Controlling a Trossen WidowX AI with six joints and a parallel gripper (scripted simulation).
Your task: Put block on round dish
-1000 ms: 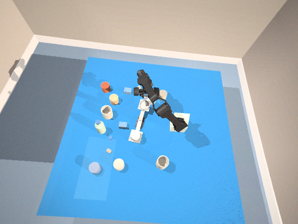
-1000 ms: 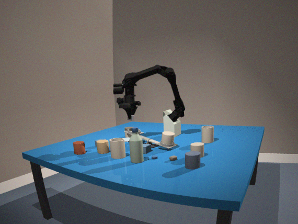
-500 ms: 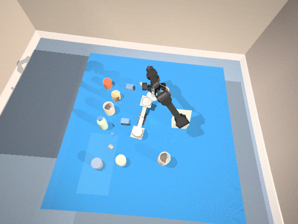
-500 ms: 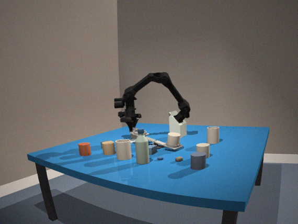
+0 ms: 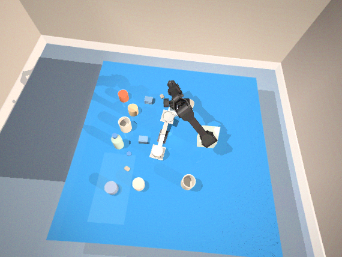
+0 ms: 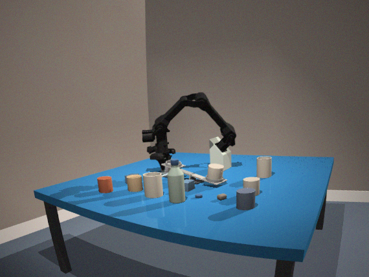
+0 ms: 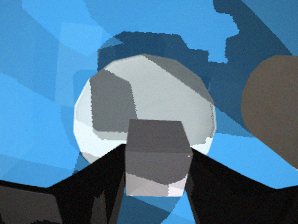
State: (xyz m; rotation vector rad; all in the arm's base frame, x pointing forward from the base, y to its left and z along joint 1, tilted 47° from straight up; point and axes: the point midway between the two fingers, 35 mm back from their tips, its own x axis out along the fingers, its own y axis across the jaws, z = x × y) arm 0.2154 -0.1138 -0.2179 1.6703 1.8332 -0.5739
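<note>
Right now my gripper tip is 3 cm above the pale round dish. The rest, counted from my gripper tip: balance 8 cm ahead, 22 cm to the left, 1 cm below; tan cylinder 32 cm ahead, 4 cm to the left, 1 cm above; balance beam 7 cm ahead, 22 cm to the left, 1 cm above.
</note>
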